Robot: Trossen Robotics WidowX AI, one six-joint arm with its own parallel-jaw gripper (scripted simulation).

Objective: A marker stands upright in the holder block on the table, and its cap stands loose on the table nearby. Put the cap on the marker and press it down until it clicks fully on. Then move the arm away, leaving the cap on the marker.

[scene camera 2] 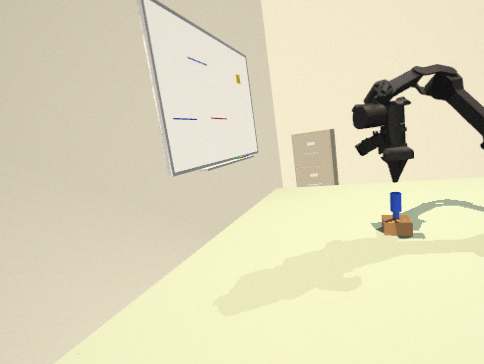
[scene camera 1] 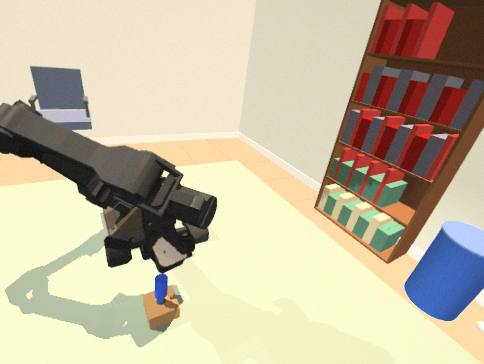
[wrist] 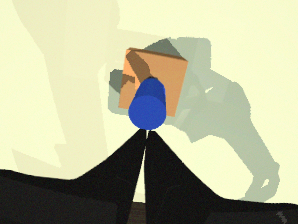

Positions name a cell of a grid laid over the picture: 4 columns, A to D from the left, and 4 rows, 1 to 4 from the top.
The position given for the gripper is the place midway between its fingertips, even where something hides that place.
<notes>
The gripper (scene camera 1: B3) is shut and holds nothing. Also in view: a blue cap (wrist: B2).
The gripper is seen too in scene camera 2 (scene camera 2: D3) and in the wrist view (wrist: B3).
</notes>
